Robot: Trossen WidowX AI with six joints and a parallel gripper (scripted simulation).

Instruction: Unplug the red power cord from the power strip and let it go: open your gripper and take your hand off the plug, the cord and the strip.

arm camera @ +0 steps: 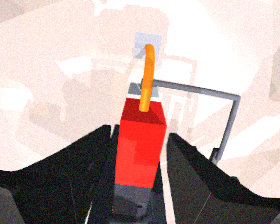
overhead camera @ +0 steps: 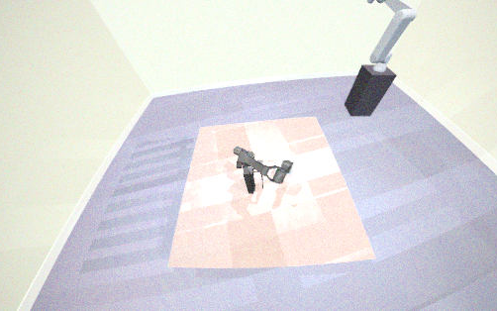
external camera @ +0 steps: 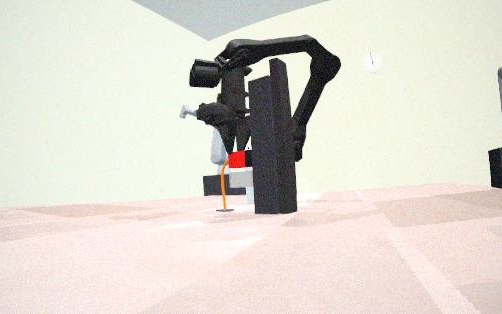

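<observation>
Now: the red plug 3 cm to the left of my gripper tip.
</observation>
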